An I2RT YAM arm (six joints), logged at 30 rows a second.
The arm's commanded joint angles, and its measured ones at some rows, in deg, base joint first. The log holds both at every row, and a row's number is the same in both.
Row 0, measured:
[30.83, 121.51, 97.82, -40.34, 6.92, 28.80]
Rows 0 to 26, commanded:
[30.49, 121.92, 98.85, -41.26, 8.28, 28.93]
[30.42, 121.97, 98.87, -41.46, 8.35, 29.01]
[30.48, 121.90, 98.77, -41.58, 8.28, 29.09]
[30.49, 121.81, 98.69, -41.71, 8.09, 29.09]
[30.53, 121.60, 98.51, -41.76, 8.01, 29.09]
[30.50, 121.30, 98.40, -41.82, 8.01, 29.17]
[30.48, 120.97, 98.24, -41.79, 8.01, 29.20]
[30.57, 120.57, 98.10, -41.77, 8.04, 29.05]
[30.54, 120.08, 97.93, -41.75, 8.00, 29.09]
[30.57, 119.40, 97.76, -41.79, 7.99, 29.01]
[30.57, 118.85, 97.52, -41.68, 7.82, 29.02]
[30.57, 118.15, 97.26, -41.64, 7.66, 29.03]
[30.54, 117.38, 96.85, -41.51, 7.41, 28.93]
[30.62, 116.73, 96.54, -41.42, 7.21, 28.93]
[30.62, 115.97, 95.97, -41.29, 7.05, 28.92]
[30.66, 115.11, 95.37, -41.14, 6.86, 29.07]
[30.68, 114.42, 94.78, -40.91, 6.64, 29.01]
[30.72, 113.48, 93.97, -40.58, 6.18, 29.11]
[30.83, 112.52, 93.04, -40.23, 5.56, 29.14]
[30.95, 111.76, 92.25, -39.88, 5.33, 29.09]
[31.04, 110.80, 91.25, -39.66, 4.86, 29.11]
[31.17, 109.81, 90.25, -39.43, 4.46, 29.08]
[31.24, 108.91, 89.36, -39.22, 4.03, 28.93]
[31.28, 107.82, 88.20, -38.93, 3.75, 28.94]
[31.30, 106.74, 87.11, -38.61, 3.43, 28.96]
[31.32, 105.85, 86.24, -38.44, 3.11, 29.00]
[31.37, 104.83, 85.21, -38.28, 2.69, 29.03]
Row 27, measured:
[31.03, 106.94, 87.29, -38.57, 4.08, 29.04]
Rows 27 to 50, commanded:
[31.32, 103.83, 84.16, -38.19, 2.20, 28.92]
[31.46, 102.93, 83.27, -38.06, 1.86, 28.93]
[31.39, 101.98, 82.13, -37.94, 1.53, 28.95]
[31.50, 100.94, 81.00, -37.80, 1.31, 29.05]
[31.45, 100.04, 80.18, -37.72, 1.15, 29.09]
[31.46, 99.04, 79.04, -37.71, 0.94, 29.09]
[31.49, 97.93, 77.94, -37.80, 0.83, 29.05]
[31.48, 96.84, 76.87, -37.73, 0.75, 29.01]
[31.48, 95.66, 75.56, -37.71, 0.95, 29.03]
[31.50, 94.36, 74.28, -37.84, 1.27, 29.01]
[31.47, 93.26, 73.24, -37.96, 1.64, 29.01]
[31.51, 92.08, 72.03, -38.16, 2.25, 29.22]
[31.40, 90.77, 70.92, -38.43, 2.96, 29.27]
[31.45, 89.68, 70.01, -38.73, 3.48, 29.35]
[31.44, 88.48, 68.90, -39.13, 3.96, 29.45]
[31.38, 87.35, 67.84, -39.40, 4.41, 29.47]
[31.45, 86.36, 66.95, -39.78, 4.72, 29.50]
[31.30, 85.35, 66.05, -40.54, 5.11, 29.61]
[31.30, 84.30, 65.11, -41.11, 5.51, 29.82]
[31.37, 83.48, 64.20, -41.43, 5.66, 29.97]
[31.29, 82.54, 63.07, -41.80, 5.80, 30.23]
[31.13, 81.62, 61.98, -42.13, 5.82, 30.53]
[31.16, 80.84, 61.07, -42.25, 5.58, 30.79]
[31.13, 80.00, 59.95, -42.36, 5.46, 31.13]
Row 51, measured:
[31.22, 81.62, 61.91, -39.79, 4.34, 29.89]
